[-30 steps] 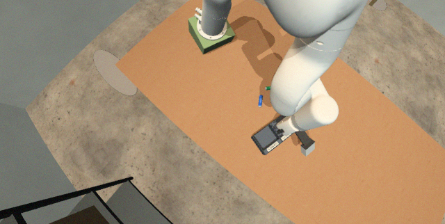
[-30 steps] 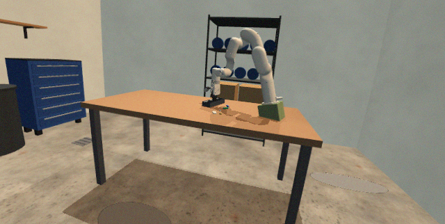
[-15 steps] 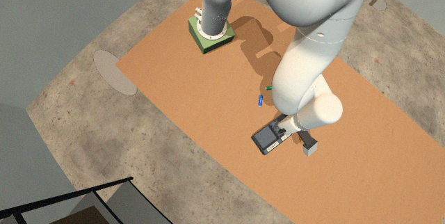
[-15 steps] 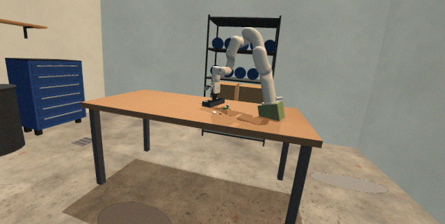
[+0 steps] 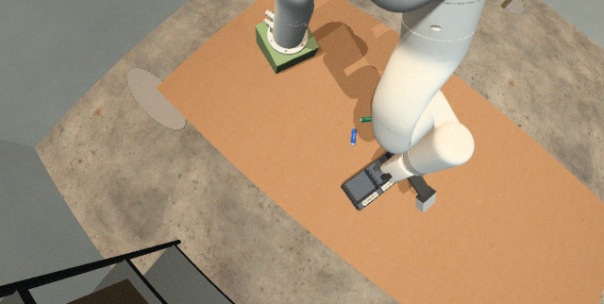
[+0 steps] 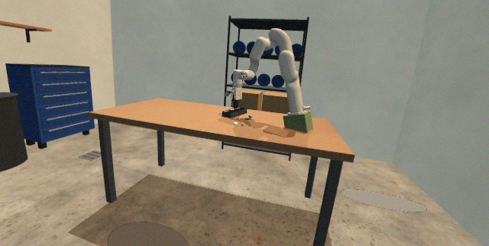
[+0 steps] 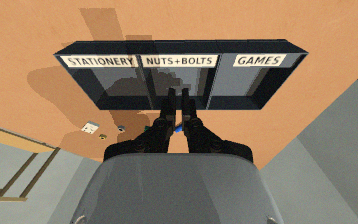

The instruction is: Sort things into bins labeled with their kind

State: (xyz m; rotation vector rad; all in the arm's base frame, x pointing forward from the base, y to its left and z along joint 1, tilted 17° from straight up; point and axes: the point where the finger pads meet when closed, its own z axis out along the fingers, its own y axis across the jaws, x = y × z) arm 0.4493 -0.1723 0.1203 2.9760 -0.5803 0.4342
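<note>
My gripper is now 6 cm above the dark three-part bin. The rest, counted from my hand: blue battery 13 cm behind, 7 cm below, 5 cm to the left; green battery 12 cm to the left, 12 cm behind, 7 cm below; metal nut 20 cm to the left, 8 cm behind, 7 cm below.
</note>
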